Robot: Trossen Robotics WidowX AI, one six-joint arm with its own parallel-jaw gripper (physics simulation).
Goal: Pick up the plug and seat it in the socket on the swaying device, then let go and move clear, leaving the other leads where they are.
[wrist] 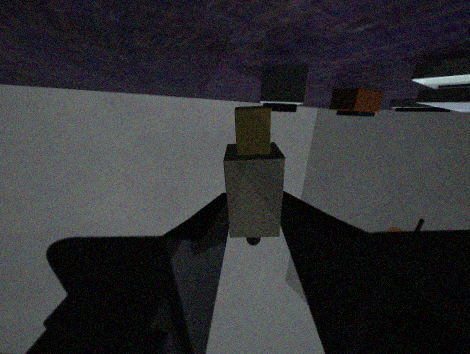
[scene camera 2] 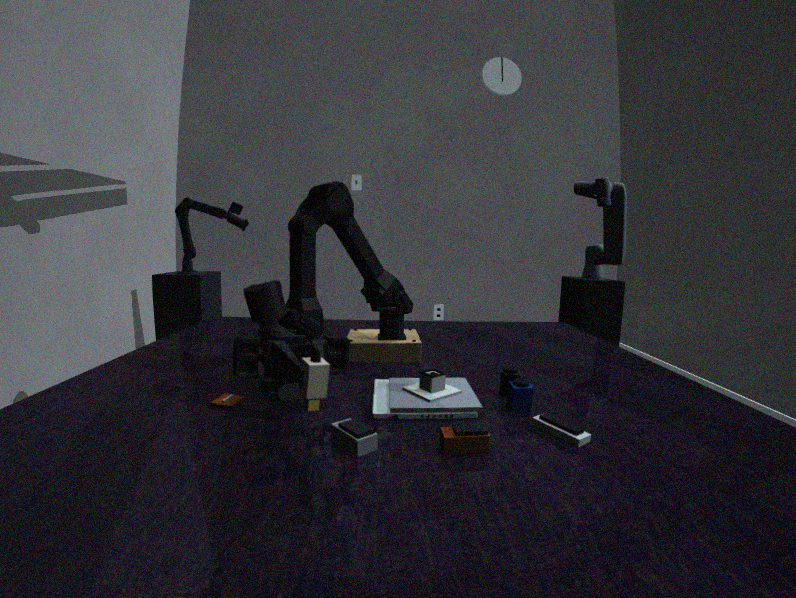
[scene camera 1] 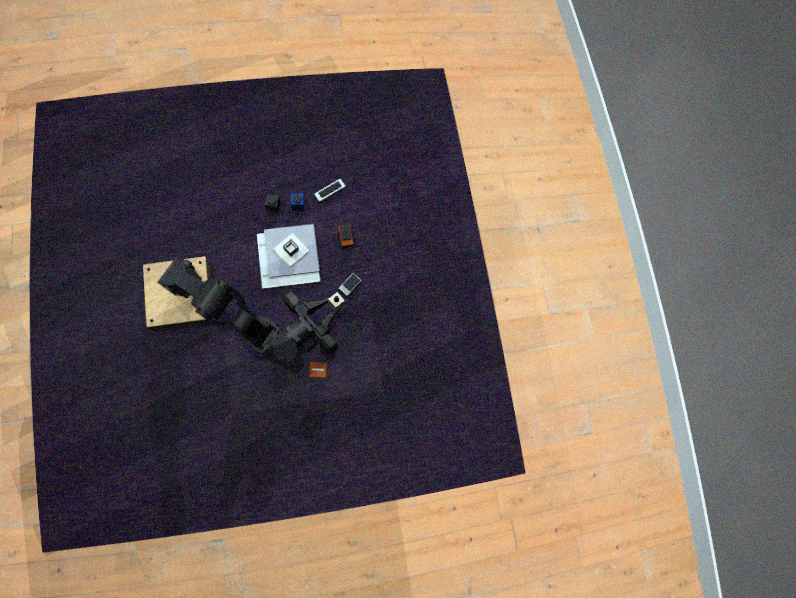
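The plug [scene camera 1: 335, 299] [scene camera 2: 315, 378] [wrist: 254, 197] has a cream body, with a yellow tip that points down in scene camera 2. My gripper [scene camera 1: 333, 302] [wrist: 253, 198] is shut on its body and holds it upright, low over the dark mat. The device is a grey slab [scene camera 1: 305, 257] [scene camera 2: 402, 402] on a white base [scene camera 1: 273, 281] [scene camera 2: 380, 397]. The small square socket [scene camera 1: 290, 247] [scene camera 2: 432, 381] stands on a white diamond plate on top of the slab. The plug is apart from the socket, nearer the front left of the device in scene camera 2.
A grey block [scene camera 1: 350, 283] [scene camera 2: 355, 437] lies close to the plug. An orange block [scene camera 1: 346, 235] [scene camera 2: 464, 439], a white strip [scene camera 1: 330, 189] [scene camera 2: 561, 429], a blue block [scene camera 1: 296, 200] [scene camera 2: 520, 395] and a black block [scene camera 1: 272, 202] stand around the device. A flat orange piece [scene camera 1: 317, 369] [scene camera 2: 227, 400] lies beside the arm.
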